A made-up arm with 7 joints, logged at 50 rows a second.
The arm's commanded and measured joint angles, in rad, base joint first. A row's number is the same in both.
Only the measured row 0 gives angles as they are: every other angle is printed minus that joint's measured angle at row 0.
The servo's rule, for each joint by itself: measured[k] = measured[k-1] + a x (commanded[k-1-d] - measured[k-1]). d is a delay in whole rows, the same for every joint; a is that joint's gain. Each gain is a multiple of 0.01, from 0.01 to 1. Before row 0 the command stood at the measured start. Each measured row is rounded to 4 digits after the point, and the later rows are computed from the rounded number. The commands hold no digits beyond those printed.
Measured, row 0:
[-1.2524, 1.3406, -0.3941, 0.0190, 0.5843, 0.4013, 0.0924]
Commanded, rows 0 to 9:
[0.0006, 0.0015, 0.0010, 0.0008, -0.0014, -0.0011, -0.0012]
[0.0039, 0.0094, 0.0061, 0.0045, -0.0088, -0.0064, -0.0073]
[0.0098, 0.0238, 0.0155, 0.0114, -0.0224, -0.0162, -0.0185]
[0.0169, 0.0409, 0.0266, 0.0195, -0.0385, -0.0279, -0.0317]
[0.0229, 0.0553, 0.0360, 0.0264, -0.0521, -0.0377, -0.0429]
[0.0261, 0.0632, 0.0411, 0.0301, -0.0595, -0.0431, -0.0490]
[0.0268, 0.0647, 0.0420, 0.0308, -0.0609, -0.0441, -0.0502]
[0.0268, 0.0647, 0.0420, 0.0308, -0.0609, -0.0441, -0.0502]
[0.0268, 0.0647, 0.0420, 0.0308, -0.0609, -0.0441, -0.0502]
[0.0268, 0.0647, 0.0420, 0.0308, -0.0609, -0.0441, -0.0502]
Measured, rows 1 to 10:
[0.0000, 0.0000, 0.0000, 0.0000, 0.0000, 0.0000, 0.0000]
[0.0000, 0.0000, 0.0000, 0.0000, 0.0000, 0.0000, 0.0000]
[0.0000, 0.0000, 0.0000, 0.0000, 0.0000, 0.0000, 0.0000]
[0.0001, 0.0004, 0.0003, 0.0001, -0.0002, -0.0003, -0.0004]
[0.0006, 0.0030, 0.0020, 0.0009, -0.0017, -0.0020, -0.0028]
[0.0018, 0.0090, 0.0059, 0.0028, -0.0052, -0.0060, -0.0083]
[0.0038, 0.0183, 0.0119, 0.0058, -0.0109, -0.0121, -0.0165]
[0.0063, 0.0290, 0.0189, 0.0095, -0.0179, -0.0193, -0.0257]
[0.0089, 0.0389, 0.0253, 0.0132, -0.0250, -0.0260, -0.0339]
[0.0112, 0.0464, 0.0301, 0.0164, -0.0311, -0.0311, -0.0396]
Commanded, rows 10 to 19:
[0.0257, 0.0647, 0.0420, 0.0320, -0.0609, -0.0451, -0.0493]
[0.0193, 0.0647, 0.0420, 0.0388, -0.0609, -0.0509, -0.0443]
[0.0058, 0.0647, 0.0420, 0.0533, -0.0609, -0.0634, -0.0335]
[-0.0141, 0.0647, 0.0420, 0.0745, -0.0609, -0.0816, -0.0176]
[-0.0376, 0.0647, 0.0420, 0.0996, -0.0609, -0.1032, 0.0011]
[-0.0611, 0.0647, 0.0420, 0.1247, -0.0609, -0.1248, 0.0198]
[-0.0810, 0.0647, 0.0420, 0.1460, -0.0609, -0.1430, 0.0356]
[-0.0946, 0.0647, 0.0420, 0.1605, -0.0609, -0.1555, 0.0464]
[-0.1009, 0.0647, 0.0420, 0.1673, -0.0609, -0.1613, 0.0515]
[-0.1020, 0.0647, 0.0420, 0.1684, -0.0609, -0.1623, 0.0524]
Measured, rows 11 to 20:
[0.0132, 0.0517, 0.0336, 0.0190, -0.0362, -0.0347, -0.0433]
[0.0150, 0.0555, 0.0360, 0.0211, -0.0404, -0.0373, -0.0457]
[0.0165, 0.0582, 0.0377, 0.0228, -0.0439, -0.0392, -0.0473]
[0.0177, 0.0601, 0.0389, 0.0245, -0.0468, -0.0409, -0.0480]
[0.0179, 0.0614, 0.0398, 0.0271, -0.0492, -0.0437, -0.0467]
[0.0163, 0.0624, 0.0404, 0.0318, -0.0512, -0.0492, -0.0421]
[0.0123, 0.0631, 0.0409, 0.0395, -0.0528, -0.0583, -0.0335]
[0.0058, 0.0636, 0.0412, 0.0503, -0.0542, -0.0709, -0.0214]
[-0.0029, 0.0639, 0.0414, 0.0637, -0.0553, -0.0860, -0.0070]
[-0.0131, 0.0641, 0.0416, 0.0785, -0.0563, -0.1020, 0.0079]

